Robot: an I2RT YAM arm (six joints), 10 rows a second.
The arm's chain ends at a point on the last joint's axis. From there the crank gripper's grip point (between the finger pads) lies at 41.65 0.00 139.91 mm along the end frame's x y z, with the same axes.
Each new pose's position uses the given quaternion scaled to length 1; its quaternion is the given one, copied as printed.
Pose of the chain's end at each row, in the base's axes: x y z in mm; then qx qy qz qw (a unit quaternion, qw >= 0):
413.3 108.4 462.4 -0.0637 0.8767 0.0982 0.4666
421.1 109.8 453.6 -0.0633 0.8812 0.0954 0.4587
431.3 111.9 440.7 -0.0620 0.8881 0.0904 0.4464
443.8 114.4 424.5 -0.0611 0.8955 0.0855 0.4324
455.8 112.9 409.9 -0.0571 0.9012 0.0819 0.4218
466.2 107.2 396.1 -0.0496 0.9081 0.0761 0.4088
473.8 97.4 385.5 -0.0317 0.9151 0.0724 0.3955
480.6 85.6 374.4 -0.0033 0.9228 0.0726 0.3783
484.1 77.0 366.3 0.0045 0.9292 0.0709 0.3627
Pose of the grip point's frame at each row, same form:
502.8 140.0 351.5 -0.0637 0.8767 0.0982 0.4666
508.7 140.4 340.9 -0.0633 0.8812 0.0954 0.4587
515.9 140.9 325.3 -0.0620 0.8881 0.0904 0.4464
524.9 141.7 306.3 -0.0611 0.8955 0.0855 0.4324
534.3 138.9 289.6 -0.0571 0.9012 0.0819 0.4218
541.5 131.1 273.3 -0.0496 0.9081 0.0761 0.4088
545.9 119.4 260.5 -0.0317 0.9151 0.0724 0.3955
548.5 106.7 246.9 -0.0033 0.9228 0.0726 0.3783
547.8 97.5 236.6 0.0045 0.9292 0.0709 0.3627

